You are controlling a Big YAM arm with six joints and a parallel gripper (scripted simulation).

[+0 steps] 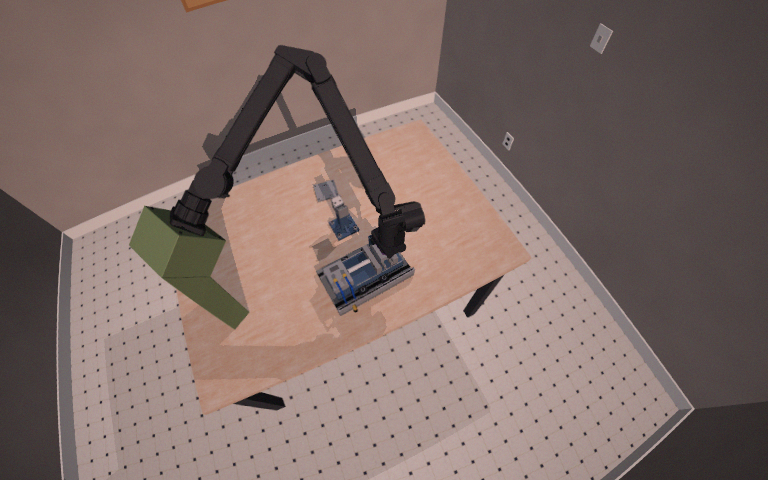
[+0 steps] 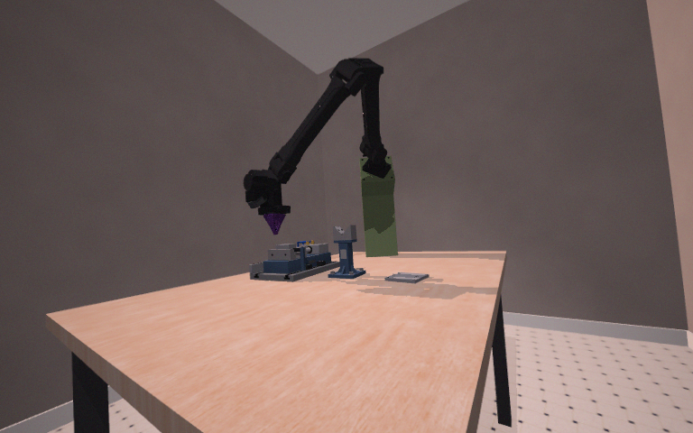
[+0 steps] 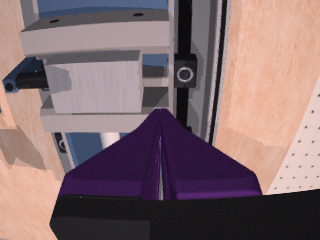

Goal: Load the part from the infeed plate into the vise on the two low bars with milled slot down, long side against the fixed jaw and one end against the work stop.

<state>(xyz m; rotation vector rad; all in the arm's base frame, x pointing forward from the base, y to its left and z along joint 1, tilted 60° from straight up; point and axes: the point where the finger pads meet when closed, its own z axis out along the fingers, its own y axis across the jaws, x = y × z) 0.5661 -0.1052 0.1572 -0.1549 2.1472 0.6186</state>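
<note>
Now: the part 70 mm below my hand, 40 mm to the left of it and 20 mm behind it. Also, from my hand: fixed jaw: 80 mm below, 50 mm to the left; work stop rod: 80 mm to the left, 60 mm below, 50 mm behind; moving jaw: 80 mm below, 50 mm behind, 20 mm to the left.
</note>
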